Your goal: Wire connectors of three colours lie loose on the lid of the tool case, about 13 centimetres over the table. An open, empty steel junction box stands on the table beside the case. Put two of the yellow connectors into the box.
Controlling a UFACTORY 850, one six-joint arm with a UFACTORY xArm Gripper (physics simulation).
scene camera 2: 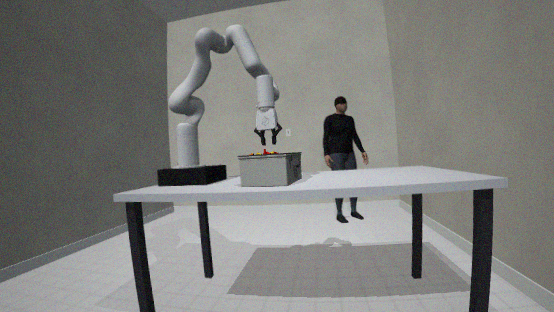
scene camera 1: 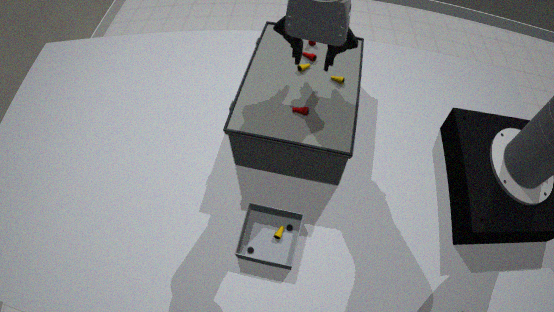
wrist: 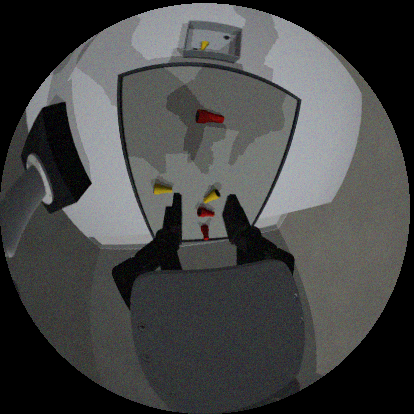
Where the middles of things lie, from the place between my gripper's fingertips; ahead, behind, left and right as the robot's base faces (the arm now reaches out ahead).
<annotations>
Right now my hand is 2 cm short of the tool case (scene camera 1: 264, 134) and 11 cm above it. The rest, counted from my hand: steel junction box (scene camera 1: 256, 243) 28 cm to the left, 16 cm below.
</annotations>
